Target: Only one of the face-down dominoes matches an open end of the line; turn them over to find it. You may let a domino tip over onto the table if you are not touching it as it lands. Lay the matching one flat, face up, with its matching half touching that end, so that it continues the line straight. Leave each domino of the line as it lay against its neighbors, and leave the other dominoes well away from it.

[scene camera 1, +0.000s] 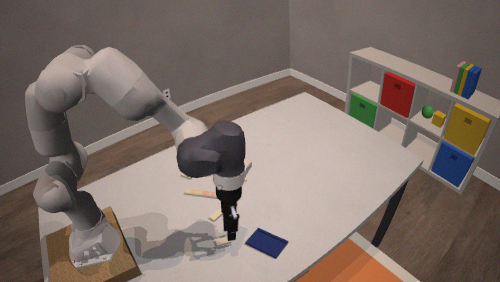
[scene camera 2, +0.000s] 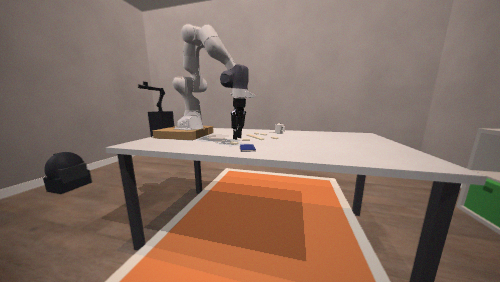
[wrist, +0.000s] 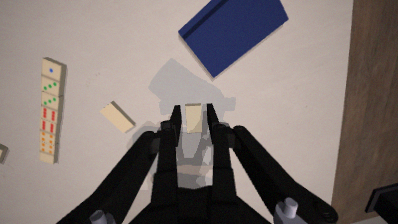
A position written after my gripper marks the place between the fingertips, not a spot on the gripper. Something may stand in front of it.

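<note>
Through scene camera 1 I can see my gripper [scene camera 1: 229,234], and a blue book [scene camera 1: 270,244] is visible there as well. The wrist view gives me another look at my gripper [wrist: 194,112].
</note>
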